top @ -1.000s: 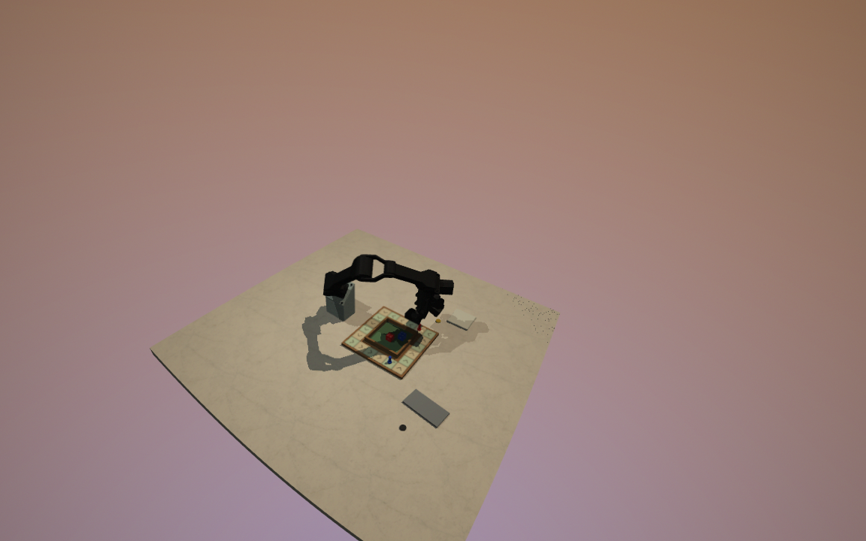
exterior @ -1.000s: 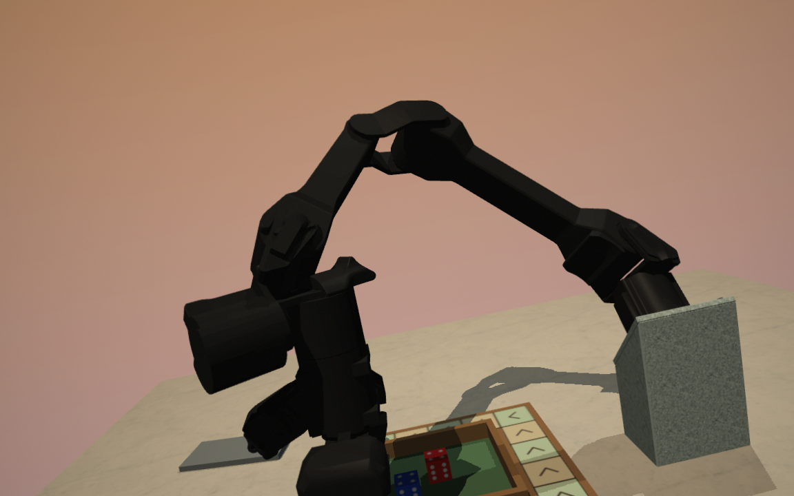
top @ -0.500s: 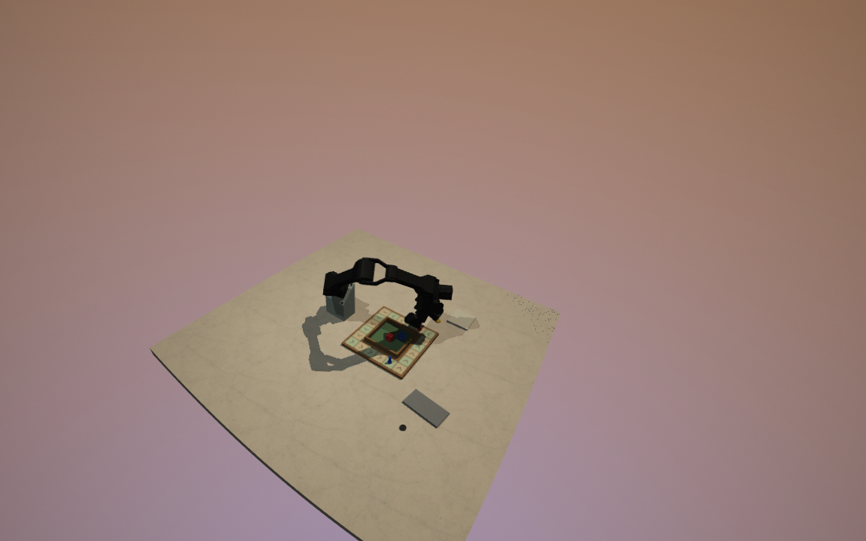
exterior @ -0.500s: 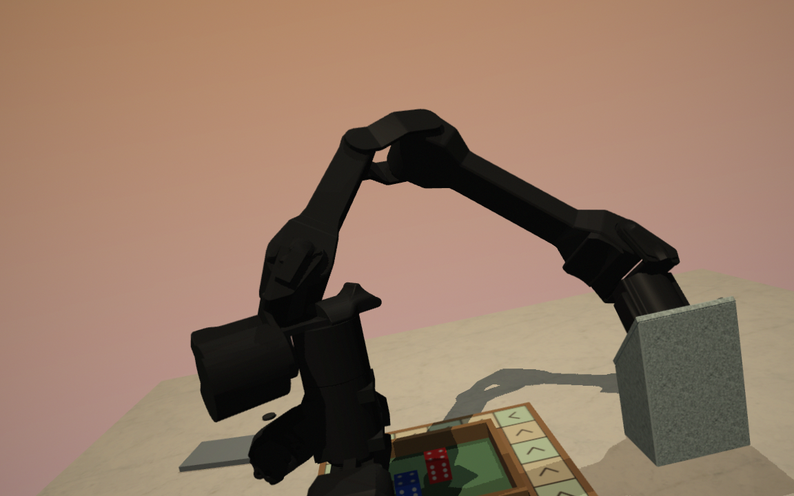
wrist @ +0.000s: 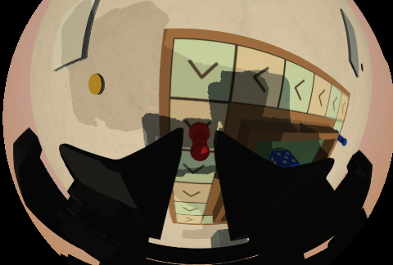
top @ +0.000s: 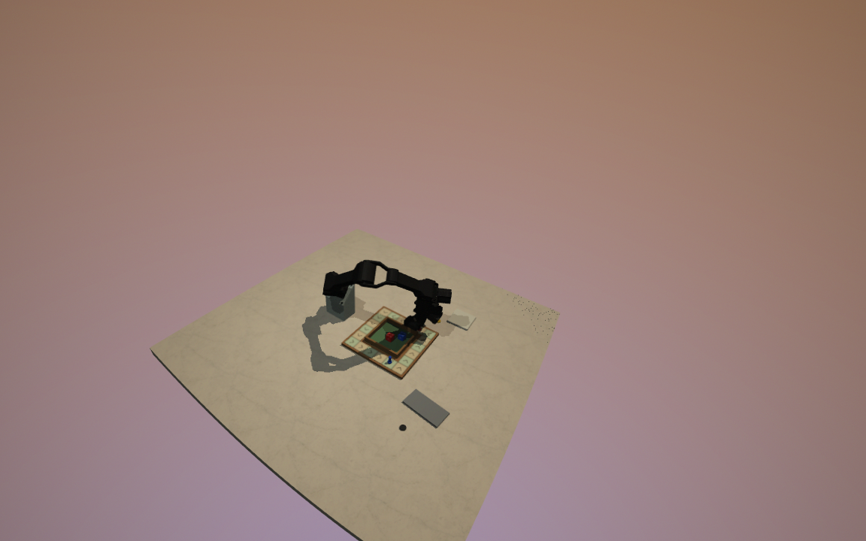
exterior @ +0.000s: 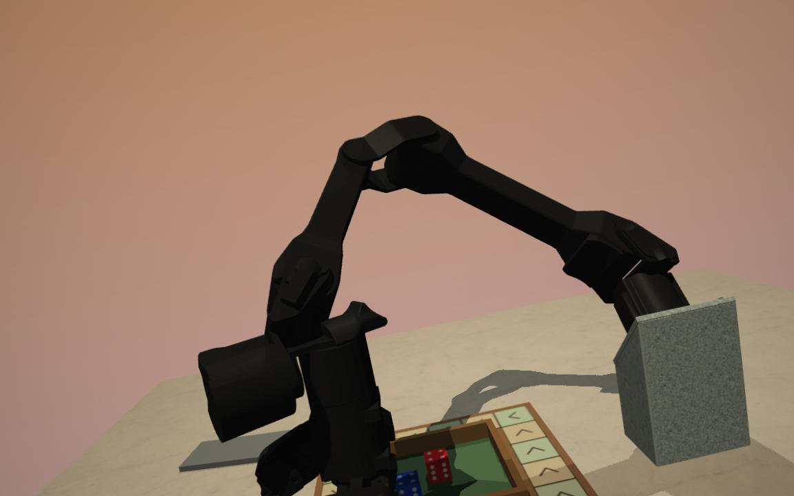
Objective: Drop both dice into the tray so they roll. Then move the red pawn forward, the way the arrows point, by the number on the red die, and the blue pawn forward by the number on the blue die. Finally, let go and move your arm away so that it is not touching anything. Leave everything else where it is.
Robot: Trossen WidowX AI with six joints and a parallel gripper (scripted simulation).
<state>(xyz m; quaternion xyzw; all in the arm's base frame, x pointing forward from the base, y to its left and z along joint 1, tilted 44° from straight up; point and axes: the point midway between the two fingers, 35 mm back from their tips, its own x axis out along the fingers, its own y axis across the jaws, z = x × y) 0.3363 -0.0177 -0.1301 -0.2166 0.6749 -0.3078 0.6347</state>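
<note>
Now: gripper tip 20 mm past the blue pawn, 220 mm to the left of it and 10 mm below it. From my gripper tip the other things lie so: small yellow disc (40 mm ahead, 100 mm to the left, 20 mm below); then green tray (80 mm behind, 100 mm to the right, 10 mm below); then red pawn (10 mm above).
</note>
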